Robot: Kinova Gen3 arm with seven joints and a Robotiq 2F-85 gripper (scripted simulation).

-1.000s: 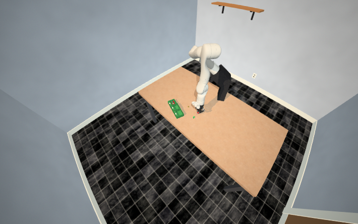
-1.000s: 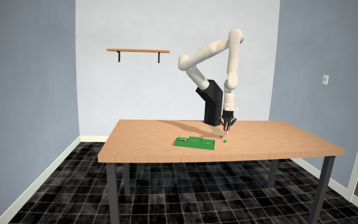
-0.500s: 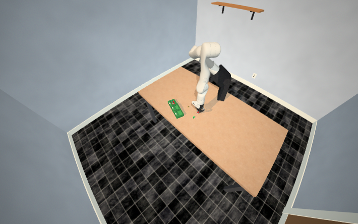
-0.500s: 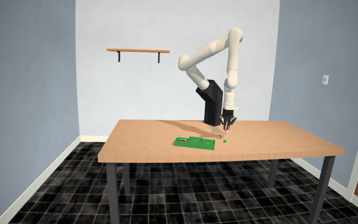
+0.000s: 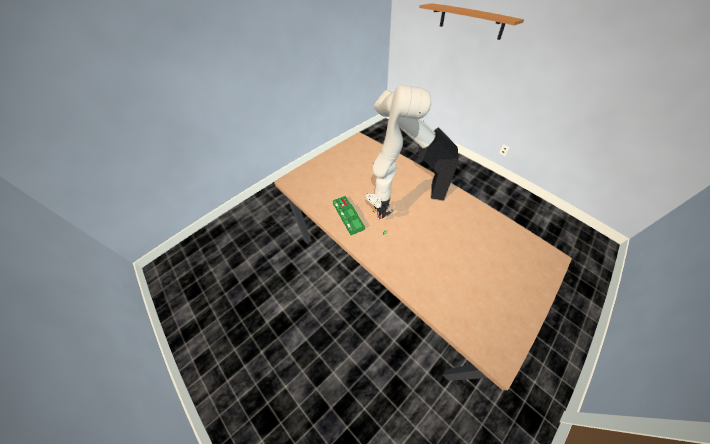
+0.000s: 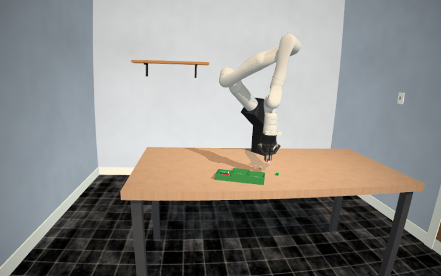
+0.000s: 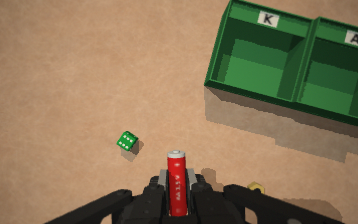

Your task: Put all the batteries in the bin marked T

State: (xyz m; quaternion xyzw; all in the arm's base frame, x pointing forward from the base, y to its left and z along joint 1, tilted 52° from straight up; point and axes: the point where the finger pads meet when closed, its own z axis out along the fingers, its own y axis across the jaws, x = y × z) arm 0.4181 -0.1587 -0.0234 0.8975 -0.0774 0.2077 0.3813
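My gripper is now 20 mm past the green cylindrical battery, 260 mm to the left of it and 60 mm above it. The rest, counted from my hand: green die (40 mm ahead, 40 mm to the left, 80 mm below); red battery (20 mm below); small yellow nut (60 mm behind, 70 mm to the right, 90 mm below).
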